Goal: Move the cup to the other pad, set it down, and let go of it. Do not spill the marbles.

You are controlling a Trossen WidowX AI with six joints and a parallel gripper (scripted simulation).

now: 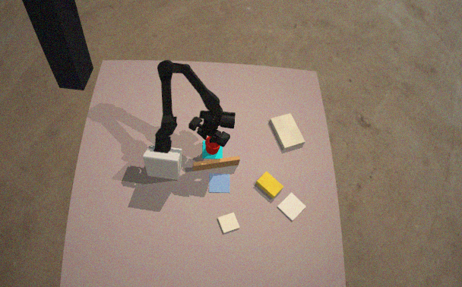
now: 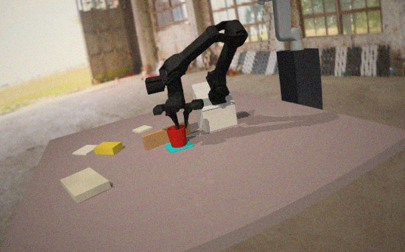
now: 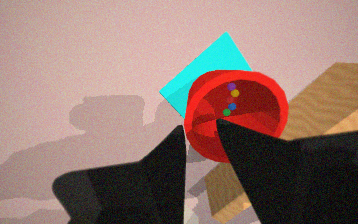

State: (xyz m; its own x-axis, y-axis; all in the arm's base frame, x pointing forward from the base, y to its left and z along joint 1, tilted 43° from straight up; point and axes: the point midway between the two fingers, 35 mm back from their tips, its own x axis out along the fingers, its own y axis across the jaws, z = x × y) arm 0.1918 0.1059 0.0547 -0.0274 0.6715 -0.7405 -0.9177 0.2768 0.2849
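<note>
Right now the red cup is 3 cm ahead of my gripper tip, 1 cm to the right of it and 3 cm below it. From my gripper tip the other things lie so: wooden wall (5 cm ahead, 9 cm to the right, 5 cm below); blue marble (3 cm ahead, 3 cm to the right, 5 cm below); cyan pad (3 cm ahead, 1 cm to the right, 8 cm below).
</note>
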